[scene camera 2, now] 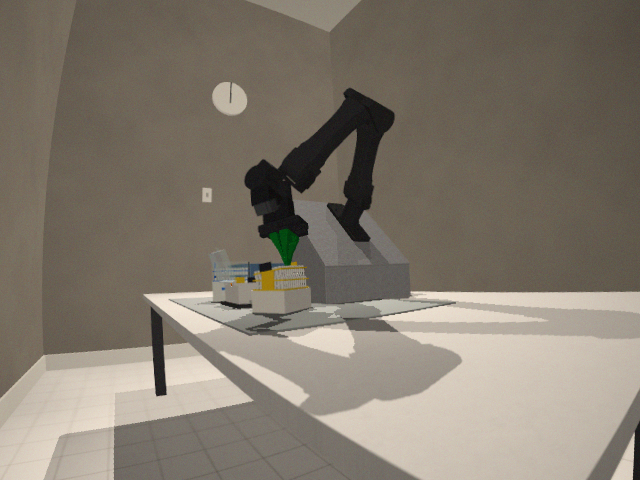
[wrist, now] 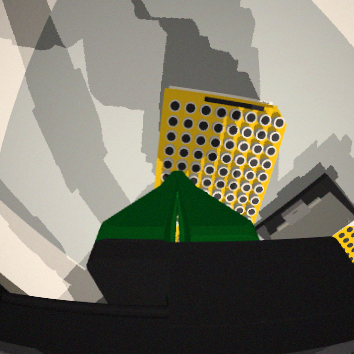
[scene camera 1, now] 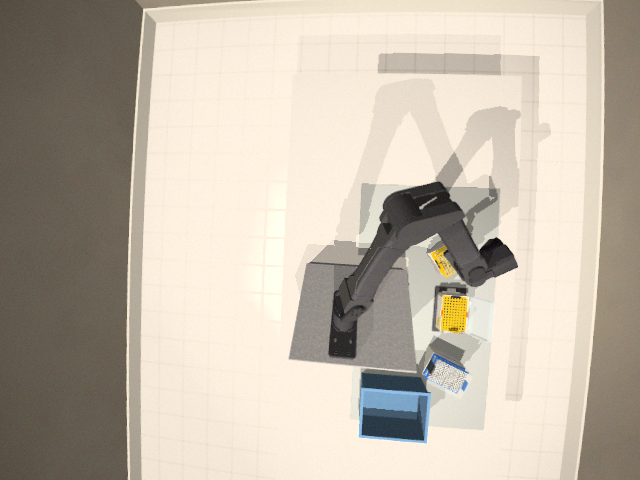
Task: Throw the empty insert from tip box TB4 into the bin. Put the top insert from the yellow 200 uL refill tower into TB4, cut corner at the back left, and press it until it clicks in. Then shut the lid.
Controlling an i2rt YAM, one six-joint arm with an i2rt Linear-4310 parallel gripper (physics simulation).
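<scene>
The yellow refill tower (scene camera 1: 442,261) (scene camera 2: 267,280) (wrist: 200,125) stands on a pale base, its top insert showing rows of white-ringed holes and a cut corner at the upper right in the wrist view. My gripper (scene camera 2: 287,262) (wrist: 176,178) is shut with its green fingers together and nothing between them. The fingertips are over the top insert, at or just above it; contact cannot be told. The arm hides them in scene camera 1. The middle box, apparently TB4, holds a yellow insert (scene camera 1: 454,312) (wrist: 346,241) with dark holes. Its clear lid (scene camera 1: 480,318) is open.
A blue bin (scene camera 1: 428,415) stands near the grey arm mount (scene camera 1: 382,330). A blue-trimmed tip box (scene camera 1: 447,375) with a white-dotted top stands between the bin and the middle box. A dark holder (scene camera 1: 437,310) surrounds part of the middle box.
</scene>
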